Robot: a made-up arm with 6 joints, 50 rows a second.
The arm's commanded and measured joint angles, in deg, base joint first. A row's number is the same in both.
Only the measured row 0 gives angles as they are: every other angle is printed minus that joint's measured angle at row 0.
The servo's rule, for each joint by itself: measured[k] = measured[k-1] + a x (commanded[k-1-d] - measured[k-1]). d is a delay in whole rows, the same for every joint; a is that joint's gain. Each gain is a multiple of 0.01, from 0.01 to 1. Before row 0 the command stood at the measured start. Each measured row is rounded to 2 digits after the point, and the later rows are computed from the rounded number. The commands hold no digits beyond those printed.
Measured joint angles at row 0:
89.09, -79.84, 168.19, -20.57, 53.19, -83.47
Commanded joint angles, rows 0 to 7:
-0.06, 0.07, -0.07, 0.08, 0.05, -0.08
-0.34, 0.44, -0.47, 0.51, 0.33, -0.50
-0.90, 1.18, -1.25, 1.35, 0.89, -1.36
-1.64, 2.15, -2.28, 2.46, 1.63, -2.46
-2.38, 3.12, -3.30, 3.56, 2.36, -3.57
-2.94, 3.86, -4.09, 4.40, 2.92, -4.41
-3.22, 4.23, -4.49, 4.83, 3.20, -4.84
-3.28, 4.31, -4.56, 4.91, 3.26, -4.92
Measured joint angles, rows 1 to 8:
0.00, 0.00, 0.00, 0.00, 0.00, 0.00
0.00, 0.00, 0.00, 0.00, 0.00, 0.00
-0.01, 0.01, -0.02, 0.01, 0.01, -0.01
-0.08, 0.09, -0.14, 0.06, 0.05, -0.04
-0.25, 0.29, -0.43, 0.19, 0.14, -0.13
-0.54, 0.62, -0.91, 0.42, 0.30, -0.29
-0.93, 1.07, -1.53, 0.73, 0.53, -0.52
-1.35, 1.57, -2.20, 1.10, 0.79, -0.79
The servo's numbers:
d 2
a 0.21 0.18 0.26 0.10 0.11 0.07

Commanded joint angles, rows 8 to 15:
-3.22, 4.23, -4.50, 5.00, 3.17, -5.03
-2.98, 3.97, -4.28, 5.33, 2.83, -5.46
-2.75, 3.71, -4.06, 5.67, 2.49, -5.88
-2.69, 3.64, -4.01, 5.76, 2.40, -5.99
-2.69, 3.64, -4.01, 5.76, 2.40, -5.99
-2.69, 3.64, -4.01, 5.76, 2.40, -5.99
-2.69, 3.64, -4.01, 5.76, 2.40, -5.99
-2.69, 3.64, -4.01, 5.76, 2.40, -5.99
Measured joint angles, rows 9 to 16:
-1.74, 2.05, -2.80, 1.47, 1.06, -1.07
-2.06, 2.46, -3.26, 1.81, 1.30, -1.34
-2.30, 2.78, -3.58, 2.13, 1.51, -1.60
-2.44, 2.99, -3.76, 2.45, 1.66, -1.87
-2.51, 3.12, -3.84, 2.77, 1.75, -2.15
-2.55, 3.21, -3.88, 3.07, 1.82, -2.42
-2.58, 3.29, -3.91, 3.34, 1.88, -2.67
-2.60, 3.35, -3.94, 3.58, 1.94, -2.90

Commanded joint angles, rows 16 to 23:
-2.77, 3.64, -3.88, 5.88, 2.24, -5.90
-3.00, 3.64, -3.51, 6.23, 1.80, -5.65
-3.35, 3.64, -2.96, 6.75, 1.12, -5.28
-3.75, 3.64, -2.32, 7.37, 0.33, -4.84
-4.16, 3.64, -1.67, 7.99, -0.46, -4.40
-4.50, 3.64, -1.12, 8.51, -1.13, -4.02
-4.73, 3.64, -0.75, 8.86, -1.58, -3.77
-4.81, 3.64, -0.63, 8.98, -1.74, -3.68
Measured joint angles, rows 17 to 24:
-2.62, 3.40, -3.96, 3.80, 1.99, -3.12
-2.63, 3.44, -3.97, 4.00, 2.04, -3.32
-2.66, 3.48, -3.95, 4.19, 2.06, -3.50
-2.73, 3.51, -3.84, 4.39, 2.03, -3.65
-2.86, 3.53, -3.61, 4.63, 1.93, -3.76
-3.05, 3.55, -3.27, 4.90, 1.75, -3.84
-3.28, 3.57, -2.85, 5.21, 1.51, -3.88
-3.54, 3.58, -2.40, 5.54, 1.22, -3.89

